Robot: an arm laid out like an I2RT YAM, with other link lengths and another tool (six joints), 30 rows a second.
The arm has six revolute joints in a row. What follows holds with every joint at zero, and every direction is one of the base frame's. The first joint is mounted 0.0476 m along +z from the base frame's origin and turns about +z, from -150 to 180 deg. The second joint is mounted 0.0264 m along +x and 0.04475 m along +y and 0.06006 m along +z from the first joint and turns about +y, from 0 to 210 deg. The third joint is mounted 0.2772 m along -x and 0.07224 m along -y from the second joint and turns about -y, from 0 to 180 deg. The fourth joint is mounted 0.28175 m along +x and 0.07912 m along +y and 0.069 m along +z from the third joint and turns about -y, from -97 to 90 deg. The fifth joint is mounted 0.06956 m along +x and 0.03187 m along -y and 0.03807 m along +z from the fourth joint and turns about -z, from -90 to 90 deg. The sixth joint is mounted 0.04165 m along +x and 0.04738 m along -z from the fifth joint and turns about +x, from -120 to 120 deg. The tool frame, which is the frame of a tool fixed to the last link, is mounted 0.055 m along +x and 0.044 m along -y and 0.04 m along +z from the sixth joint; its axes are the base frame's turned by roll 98.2, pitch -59.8 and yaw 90 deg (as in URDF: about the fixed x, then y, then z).
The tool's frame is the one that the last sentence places.
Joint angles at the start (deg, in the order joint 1, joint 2, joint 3, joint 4, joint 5, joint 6):
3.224 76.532 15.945 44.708 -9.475 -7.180
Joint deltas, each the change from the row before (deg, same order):
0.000 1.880 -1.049 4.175 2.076 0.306
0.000 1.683 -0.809 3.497 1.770 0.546
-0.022 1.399 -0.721 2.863 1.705 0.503
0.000 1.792 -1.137 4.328 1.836 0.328
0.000 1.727 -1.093 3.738 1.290 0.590
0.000 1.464 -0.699 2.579 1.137 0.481
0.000 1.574 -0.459 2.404 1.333 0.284
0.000 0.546 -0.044 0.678 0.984 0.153
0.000 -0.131 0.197 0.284 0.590 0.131
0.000 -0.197 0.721 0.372 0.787 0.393
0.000 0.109 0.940 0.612 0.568 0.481
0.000 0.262 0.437 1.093 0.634 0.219
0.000 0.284 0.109 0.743 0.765 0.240
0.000 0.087 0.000 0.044 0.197 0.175
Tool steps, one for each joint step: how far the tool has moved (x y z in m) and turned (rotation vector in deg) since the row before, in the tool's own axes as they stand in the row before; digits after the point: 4 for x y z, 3 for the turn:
-0.0059 -0.0003 -0.0022 -2.399 -0.254 0.161
-0.0052 -0.0001 -0.0020 -2.015 -0.196 0.465
-0.0050 0.0000 -0.0023 -1.830 -0.356 0.502
-0.0050 -0.0004 -0.0042 -2.306 0.093 0.244
-0.0055 -0.0014 -0.0038 -1.583 0.082 0.561
-0.0048 -0.0010 -0.0026 -1.171 -0.237 0.518
-0.0044 -0.0003 -0.0020 -1.309 -0.403 0.352
-0.0019 0.0008 -0.0007 -0.863 -0.454 0.223
0.0014 0.0023 -0.0004 -0.831 0.196 0.136
0.0040 0.0047 0.0008 -1.371 0.692 0.380
0.0046 0.0047 0.0020 -1.267 0.963 0.457
0.0028 0.0033 0.0003 -1.221 0.752 0.223
0.0001 0.0017 -0.0005 -0.949 0.102 0.284
-0.0006 0.0001 -0.0001 -0.143 -0.116 0.189

